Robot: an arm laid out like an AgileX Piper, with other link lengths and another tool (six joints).
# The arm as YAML. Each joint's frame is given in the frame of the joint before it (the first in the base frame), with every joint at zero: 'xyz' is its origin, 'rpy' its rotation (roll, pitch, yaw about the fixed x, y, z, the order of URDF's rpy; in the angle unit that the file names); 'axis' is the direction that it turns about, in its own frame. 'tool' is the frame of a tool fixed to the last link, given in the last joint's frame.
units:
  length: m
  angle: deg
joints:
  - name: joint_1
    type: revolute
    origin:
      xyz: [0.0, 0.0, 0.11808]
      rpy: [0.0, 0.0, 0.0]
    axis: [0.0, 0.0, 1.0]
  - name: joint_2
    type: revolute
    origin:
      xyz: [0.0, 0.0, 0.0]
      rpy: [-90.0, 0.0, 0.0]
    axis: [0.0, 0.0, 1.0]
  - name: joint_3
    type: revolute
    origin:
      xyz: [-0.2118, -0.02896, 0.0]
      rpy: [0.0, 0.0, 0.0]
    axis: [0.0, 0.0, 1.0]
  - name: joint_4
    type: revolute
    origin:
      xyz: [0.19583, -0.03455, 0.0]
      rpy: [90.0, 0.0, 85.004]
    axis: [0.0, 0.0, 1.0]
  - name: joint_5
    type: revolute
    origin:
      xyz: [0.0, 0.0, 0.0]
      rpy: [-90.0, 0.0, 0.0]
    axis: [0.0, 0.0, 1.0]
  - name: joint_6
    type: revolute
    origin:
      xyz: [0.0, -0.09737, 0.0]
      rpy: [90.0, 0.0, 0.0]
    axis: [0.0, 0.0, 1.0]
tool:
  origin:
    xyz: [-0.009, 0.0, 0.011]
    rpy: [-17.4, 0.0, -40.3]
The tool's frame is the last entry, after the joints.
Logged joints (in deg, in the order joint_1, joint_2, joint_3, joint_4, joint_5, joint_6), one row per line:
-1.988, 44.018, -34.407, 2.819, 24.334, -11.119
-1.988, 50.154, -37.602, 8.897, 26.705, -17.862
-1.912, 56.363, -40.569, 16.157, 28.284, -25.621
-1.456, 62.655, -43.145, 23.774, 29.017, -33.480
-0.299, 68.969, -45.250, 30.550, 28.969, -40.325
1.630, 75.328, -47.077, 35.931, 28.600, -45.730
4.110, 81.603, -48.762, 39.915, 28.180, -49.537
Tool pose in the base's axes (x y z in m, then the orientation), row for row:
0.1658, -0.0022, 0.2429, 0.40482, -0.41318, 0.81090, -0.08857
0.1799, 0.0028, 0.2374, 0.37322, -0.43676, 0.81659, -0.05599
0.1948, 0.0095, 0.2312, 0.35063, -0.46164, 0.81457, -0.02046
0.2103, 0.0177, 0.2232, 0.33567, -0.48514, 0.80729, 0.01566
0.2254, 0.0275, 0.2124, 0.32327, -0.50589, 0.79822, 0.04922
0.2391, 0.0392, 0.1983, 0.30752, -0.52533, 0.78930, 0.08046
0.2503, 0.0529, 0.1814, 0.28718, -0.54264, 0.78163, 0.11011
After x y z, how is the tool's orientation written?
As a quaternion, w x y z.
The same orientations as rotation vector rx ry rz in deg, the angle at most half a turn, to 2 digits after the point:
-59.75, 117.27, -12.81
-64.11, 119.86, -8.22
-68.49, 120.86, -3.04
-72.50, 120.64, 2.34
-76.06, 120.01, 7.40
-79.60, 119.60, 12.19
-83.06, 119.64, 16.85

